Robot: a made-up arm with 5 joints.
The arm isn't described. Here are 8 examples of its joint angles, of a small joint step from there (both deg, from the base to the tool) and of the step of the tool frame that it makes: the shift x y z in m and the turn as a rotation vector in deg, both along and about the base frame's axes.
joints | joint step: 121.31 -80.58 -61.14 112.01 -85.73 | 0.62 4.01 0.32 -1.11 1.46
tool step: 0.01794 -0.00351 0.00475 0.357 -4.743 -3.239
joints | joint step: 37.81 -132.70 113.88 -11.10 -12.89 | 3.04 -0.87 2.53 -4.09 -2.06
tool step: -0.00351 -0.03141 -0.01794 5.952 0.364 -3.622
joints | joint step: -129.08 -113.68 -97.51 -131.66 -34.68 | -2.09 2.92 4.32 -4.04 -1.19
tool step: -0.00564 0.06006 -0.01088 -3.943 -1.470 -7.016
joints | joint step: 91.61 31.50 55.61 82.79 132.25 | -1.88 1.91 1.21 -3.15 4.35
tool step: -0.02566 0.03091 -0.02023 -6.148 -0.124 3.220
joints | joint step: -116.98 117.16 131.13 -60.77 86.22 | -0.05 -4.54 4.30 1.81 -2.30
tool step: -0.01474 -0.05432 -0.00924 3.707 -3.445 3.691
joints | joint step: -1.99 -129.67 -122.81 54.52 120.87 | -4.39 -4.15 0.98 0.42 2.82
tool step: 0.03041 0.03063 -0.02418 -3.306 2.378 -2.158
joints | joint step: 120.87 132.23 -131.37 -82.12 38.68 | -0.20 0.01 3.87 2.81 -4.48
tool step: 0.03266 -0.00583 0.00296 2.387 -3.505 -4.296
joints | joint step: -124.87 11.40 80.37 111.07 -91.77 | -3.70 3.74 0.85 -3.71 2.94
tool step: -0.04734 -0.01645 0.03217 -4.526 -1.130 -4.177
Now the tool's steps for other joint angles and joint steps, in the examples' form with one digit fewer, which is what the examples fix.
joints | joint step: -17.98 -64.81 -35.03 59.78 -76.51 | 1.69 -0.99 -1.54 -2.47 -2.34
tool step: -0.0156 -0.0108 0.0078 0.06 -3.67 0.97
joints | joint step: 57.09 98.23 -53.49 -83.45 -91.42 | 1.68 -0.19 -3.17 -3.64 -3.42
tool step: -0.0110 0.0261 0.0052 2.21 -2.08 5.51
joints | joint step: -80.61 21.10 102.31 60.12 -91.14 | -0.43 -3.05 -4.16 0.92 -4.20
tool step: 0.0069 0.0088 -0.0360 5.52 1.00 -1.71
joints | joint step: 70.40 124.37 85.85 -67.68 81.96 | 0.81 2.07 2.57 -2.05 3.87
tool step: -0.0134 0.0122 -0.0316 1.59 -6.87 -2.18
